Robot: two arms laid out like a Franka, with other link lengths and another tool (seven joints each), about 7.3 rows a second.
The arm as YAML. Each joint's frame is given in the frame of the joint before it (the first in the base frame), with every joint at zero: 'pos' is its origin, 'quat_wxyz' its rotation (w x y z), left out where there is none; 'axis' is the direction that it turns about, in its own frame. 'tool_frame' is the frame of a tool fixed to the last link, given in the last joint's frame.
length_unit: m
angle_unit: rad
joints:
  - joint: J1
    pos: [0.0, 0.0, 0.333]
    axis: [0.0, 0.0, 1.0]
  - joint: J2
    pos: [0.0, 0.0, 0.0]
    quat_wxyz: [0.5, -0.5, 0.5, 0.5]
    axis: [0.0, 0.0, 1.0]
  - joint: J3
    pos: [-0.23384, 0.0, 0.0]
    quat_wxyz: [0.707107, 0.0, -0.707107, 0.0]
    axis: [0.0, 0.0, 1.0]
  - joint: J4
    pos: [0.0, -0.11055, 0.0]
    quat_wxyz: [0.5, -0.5, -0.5, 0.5]
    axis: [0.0, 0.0, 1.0]
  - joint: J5
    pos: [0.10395, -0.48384, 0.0]
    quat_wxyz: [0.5, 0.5, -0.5, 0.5]
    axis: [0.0, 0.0, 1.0]
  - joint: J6
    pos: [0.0, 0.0, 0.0]
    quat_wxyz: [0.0, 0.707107, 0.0, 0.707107]
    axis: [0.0, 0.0, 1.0]
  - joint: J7
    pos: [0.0, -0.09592, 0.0]
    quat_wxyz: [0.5, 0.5, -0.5, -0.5]
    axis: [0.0, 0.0, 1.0]
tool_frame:
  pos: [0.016, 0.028, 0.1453]
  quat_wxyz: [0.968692, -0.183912, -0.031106, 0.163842]
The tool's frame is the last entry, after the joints.
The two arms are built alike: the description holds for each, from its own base.
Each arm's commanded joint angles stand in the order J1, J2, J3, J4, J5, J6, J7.
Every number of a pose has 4 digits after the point.
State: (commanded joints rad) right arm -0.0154 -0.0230 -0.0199 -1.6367 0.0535 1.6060 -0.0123; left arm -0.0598 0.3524 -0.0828 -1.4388 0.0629 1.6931 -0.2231
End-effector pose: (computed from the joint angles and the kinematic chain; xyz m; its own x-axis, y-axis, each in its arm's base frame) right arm 0.7029 -0.0451 0.5050 0.9358 -0.3518 -0.0244 -0.3260 -0.8893 0.3207; left arm 0.7725 -0.1220 0.3539 0.9614 -0.2563 -0.0999 -0.2083 -0.9155 0.3443
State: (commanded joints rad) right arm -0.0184 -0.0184 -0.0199 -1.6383 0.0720 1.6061 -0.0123; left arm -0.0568 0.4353 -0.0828 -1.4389 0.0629 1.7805 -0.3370
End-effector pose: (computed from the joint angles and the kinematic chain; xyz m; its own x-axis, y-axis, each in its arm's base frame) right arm 0.7036 -0.0446 0.5004 0.9342 -0.3548 -0.0361 -0.3277 -0.8939 0.3059; left arm 0.7886 -0.1197 0.2976 0.9851 -0.1452 -0.0921 -0.1058 -0.9340 0.3412
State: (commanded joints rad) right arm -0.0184 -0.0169 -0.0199 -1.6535 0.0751 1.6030 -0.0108; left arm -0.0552 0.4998 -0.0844 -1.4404 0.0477 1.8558 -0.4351
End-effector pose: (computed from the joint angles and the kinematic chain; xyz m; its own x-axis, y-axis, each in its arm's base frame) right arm 0.7022 -0.0441 0.4899 0.9328 -0.3560 -0.0559 -0.3229 -0.8946 0.3089; left arm 0.7983 -0.1208 0.2535 0.9956 -0.0456 -0.0817 -0.0138 -0.9352 0.3538
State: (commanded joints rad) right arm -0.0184 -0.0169 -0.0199 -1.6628 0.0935 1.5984 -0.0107; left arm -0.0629 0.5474 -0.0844 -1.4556 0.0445 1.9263 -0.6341
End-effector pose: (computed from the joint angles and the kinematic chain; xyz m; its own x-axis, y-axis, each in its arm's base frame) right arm 0.7008 -0.0413 0.4836 0.9316 -0.3557 -0.0749 -0.3198 -0.9000 0.2962; left arm 0.8036 -0.1235 0.2137 0.9868 0.1451 -0.0723 0.1613 -0.9235 0.3481
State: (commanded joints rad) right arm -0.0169 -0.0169 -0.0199 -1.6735 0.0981 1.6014 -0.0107; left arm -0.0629 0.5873 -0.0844 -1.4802 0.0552 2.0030 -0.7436
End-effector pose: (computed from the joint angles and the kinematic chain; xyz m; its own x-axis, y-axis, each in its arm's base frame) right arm 0.7004 -0.0396 0.4775 0.9313 -0.3545 -0.0836 -0.3168 -0.9017 0.2942; left arm 0.8047 -0.1207 0.1755 0.9674 0.2469 -0.0564 0.2511 -0.9058 0.3412
